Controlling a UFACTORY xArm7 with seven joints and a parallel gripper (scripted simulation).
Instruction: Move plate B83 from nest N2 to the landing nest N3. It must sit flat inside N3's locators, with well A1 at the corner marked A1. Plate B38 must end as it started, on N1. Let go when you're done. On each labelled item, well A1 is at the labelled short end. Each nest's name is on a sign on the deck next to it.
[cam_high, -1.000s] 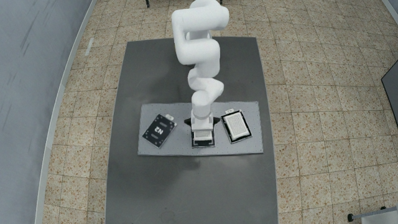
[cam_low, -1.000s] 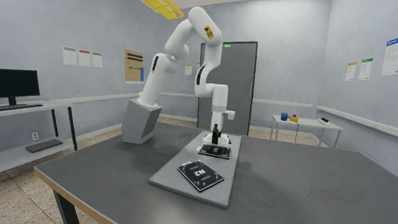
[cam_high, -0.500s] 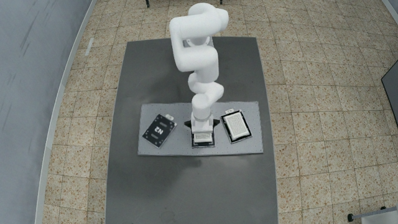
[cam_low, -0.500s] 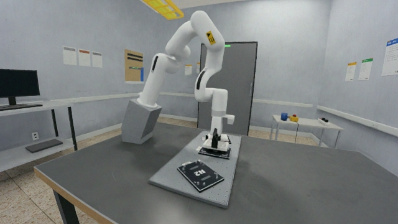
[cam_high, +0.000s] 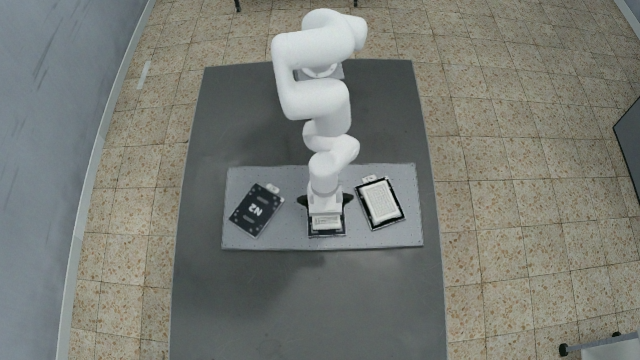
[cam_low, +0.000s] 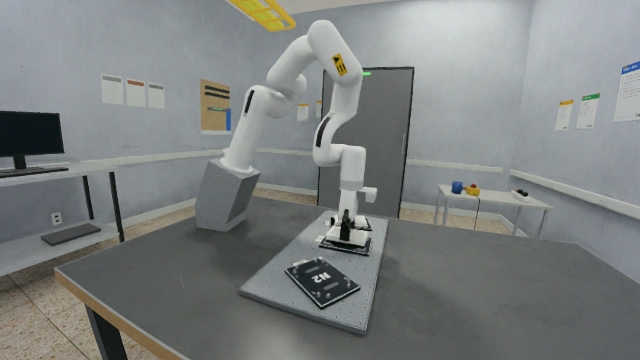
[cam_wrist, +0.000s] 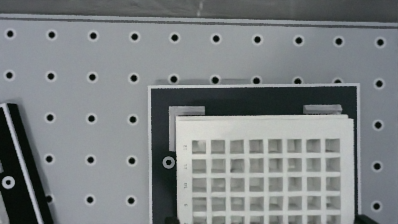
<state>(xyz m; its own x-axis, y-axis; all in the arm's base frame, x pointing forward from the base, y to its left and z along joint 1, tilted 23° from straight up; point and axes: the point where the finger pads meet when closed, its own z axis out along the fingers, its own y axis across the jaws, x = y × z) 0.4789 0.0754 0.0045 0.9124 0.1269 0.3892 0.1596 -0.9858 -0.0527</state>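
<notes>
Now: the black nest N3 40 mm below my hand. The rest, counted from my hand: nest N1: 170 mm to the left, 50 mm behind, 40 mm below; then black nest N2: 230 mm to the right, 40 mm below, 20 mm ahead.
</notes>
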